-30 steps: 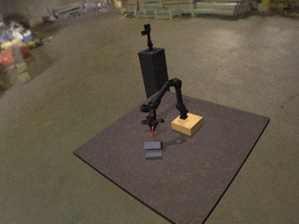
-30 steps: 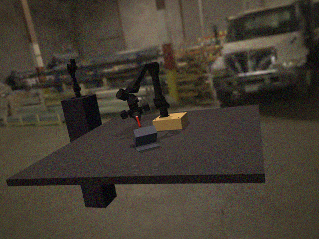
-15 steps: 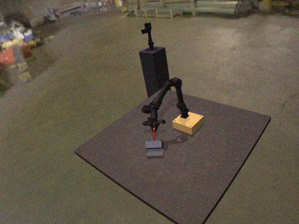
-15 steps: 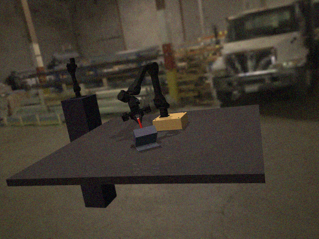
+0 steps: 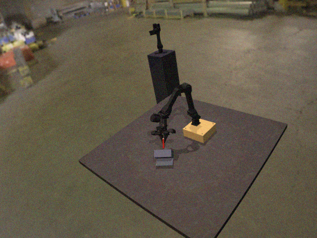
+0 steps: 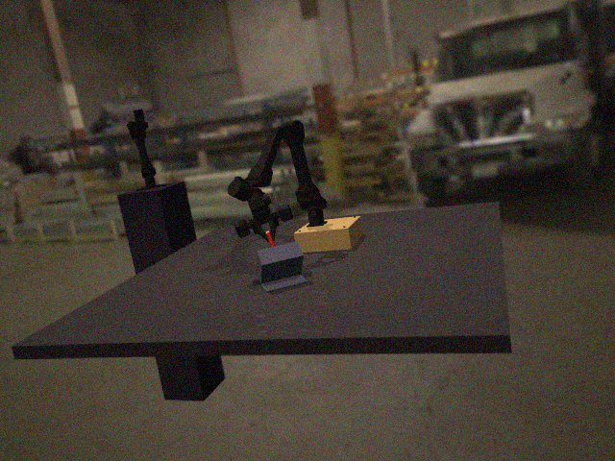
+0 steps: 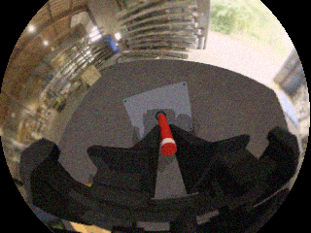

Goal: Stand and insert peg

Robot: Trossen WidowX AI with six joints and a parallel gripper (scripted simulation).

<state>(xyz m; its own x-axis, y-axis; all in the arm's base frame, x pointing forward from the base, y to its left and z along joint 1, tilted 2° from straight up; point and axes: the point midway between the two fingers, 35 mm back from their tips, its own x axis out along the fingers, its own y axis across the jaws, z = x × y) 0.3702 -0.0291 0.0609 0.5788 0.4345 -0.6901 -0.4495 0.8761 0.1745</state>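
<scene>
My gripper tip is 5 cm short of the grey sloped panel, 4 cm to the right of it and 6 cm above it. Round my gripper tip: red peg 1 cm behind, 1 cm to the right, 1 cm above; then low grey foot 6 cm ahead, 5 cm to the left, 12 cm below.
</scene>
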